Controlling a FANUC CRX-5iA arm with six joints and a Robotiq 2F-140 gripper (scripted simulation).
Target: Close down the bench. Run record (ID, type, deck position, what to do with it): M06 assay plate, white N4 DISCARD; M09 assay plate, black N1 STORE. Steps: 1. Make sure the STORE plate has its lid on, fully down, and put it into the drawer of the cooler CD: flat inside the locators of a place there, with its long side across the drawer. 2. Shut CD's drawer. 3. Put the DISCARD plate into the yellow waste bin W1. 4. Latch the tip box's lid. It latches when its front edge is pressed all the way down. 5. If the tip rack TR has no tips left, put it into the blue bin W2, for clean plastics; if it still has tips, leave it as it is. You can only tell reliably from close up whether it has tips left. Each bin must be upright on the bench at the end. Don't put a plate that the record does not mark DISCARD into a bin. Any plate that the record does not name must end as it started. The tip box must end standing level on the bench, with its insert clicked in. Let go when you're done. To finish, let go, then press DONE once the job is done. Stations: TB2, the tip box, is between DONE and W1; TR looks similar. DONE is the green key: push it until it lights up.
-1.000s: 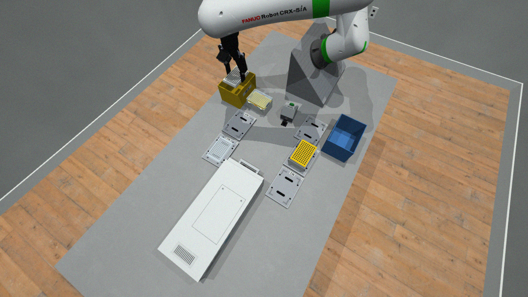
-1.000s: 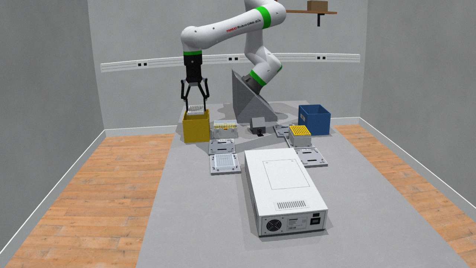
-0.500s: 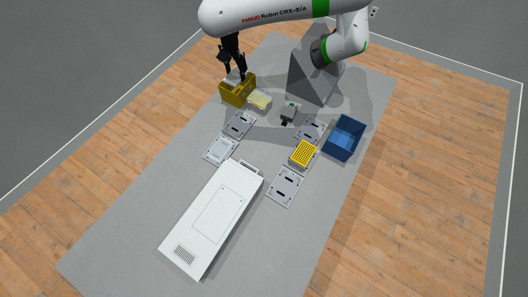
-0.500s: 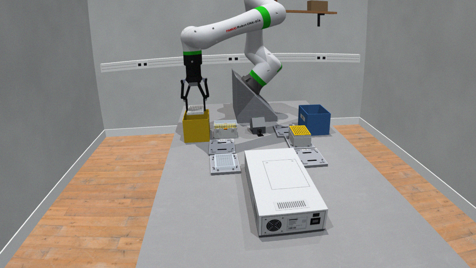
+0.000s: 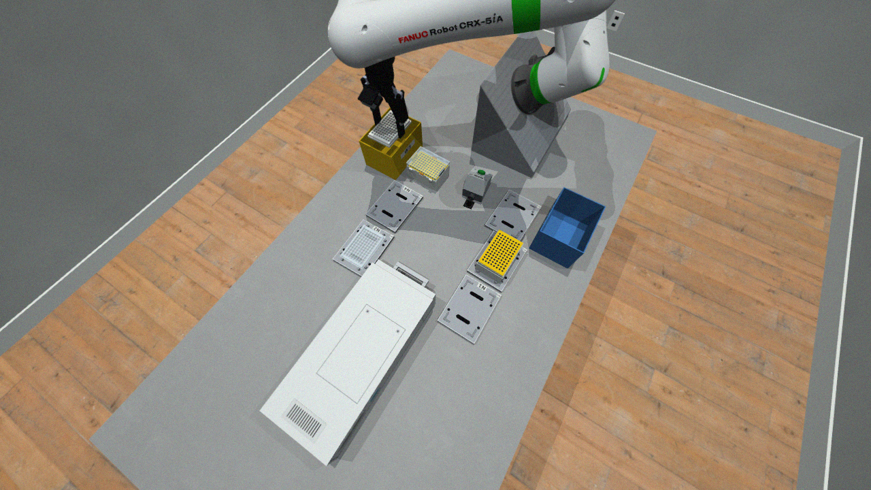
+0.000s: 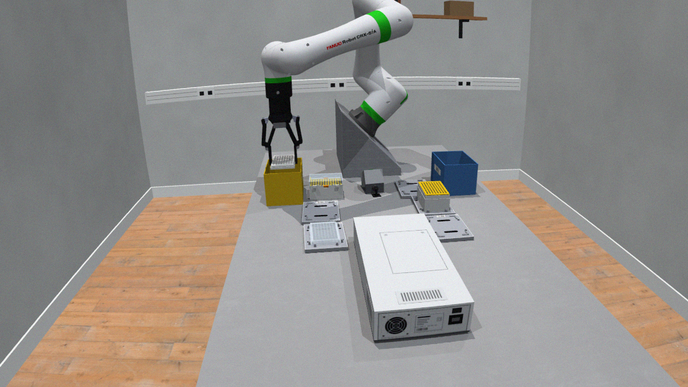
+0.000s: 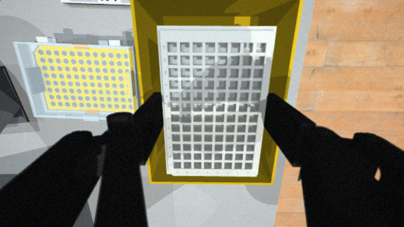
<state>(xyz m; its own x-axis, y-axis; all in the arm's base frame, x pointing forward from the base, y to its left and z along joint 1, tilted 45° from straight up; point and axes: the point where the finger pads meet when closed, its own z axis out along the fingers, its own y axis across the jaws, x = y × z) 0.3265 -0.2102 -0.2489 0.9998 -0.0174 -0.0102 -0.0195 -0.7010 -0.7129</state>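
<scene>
Right now the yellow bin W1 is 12 cm below my hand. Round my hand: nest N4: 18 cm ahead, 12 cm to the left, 15 cm below; then white assay plate: 2 cm below; then tip box lid: 1 cm ahead, 15 cm to the left, 10 cm below.
</scene>
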